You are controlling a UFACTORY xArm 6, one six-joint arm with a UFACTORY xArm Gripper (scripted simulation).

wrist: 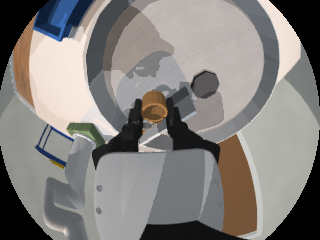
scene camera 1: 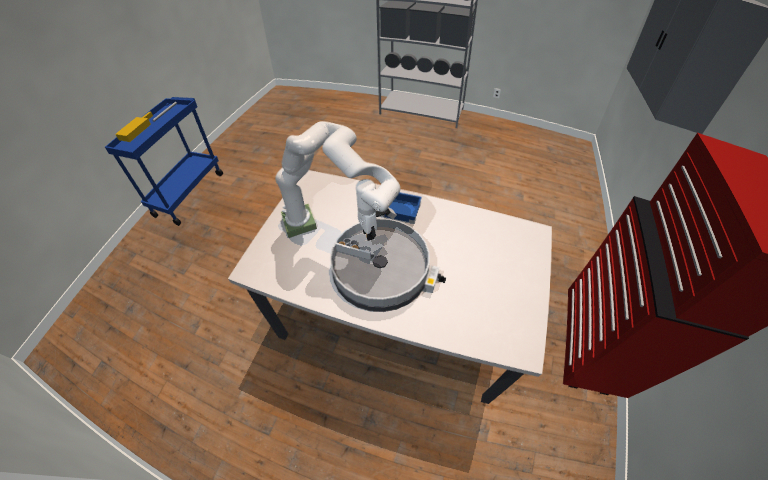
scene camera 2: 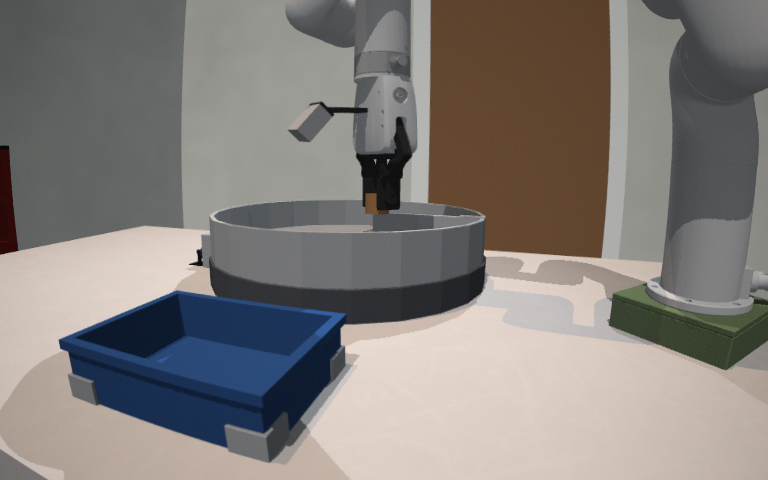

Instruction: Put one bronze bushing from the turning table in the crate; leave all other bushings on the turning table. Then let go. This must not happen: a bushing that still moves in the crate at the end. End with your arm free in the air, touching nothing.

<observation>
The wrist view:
my gripper: 154, 106
turning table disc: 177, 55
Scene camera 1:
turning table disc: 398, 262
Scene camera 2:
my gripper: 380, 208
blue crate: 241, 341
</observation>
